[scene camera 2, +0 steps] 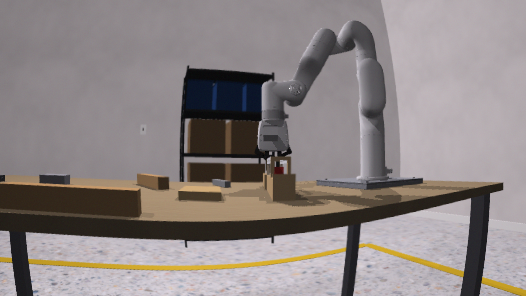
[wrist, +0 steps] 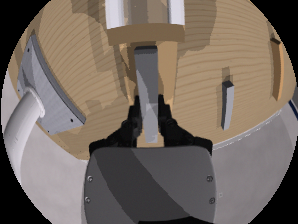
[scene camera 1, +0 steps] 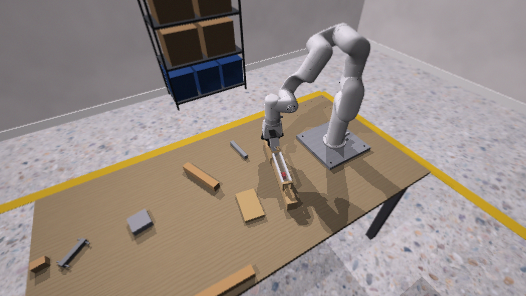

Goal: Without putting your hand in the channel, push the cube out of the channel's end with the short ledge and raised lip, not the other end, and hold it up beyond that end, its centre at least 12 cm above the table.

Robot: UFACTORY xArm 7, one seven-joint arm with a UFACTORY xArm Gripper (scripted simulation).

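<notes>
My gripper [scene camera 2: 273,173] is in sight, and from the wrist you get the gripper [wrist: 149,103] too. Then there's a channel [scene camera 2: 281,187], and the wrist view has the channel [wrist: 147,34] as well.
</notes>
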